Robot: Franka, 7 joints.
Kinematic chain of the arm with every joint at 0, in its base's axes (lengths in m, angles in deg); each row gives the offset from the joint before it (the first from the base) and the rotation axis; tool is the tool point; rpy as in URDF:
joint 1: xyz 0 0 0.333 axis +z
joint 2: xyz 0 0 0 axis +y
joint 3: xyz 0 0 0.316 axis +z
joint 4: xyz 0.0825 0 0 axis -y
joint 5: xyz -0.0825 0 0.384 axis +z
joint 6: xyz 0 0 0 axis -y
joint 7: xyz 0.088 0 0 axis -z
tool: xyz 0 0 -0.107 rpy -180 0 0
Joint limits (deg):
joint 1: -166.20..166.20
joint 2: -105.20..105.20
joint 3: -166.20..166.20
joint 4: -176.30..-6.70
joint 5: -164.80..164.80
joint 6: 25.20..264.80
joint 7: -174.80..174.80
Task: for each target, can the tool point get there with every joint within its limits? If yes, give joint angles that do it. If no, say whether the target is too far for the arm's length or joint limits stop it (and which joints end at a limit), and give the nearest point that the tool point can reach.
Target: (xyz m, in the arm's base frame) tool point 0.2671 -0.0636 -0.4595
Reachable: no: joint limits stop it (at a limit: joint 2) | nearest point 0.2684 -0.0639 -0.3607 | short by 0.099 m
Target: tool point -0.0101 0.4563 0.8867
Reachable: yes | joints -12.36 -37.44 72.85 -85.34 -123.42 69.69 146.65
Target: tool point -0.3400 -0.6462 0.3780
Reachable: yes | joints 42.02 -64.70 -137.93 -33.54 7.97 65.71 -71.27
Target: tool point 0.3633 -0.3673 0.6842
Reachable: yes | joints -134.43 -56.38 60.16 -113.03 -125.55 140.34 107.93
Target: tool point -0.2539 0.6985 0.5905
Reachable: yes | joints -40.07 -41.40 140.08 -68.84 55.68 187.72 135.61
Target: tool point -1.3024 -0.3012 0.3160
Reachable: no: too far | nearest point -0.8358 -0.1933 0.3221 | short by 0.479 m
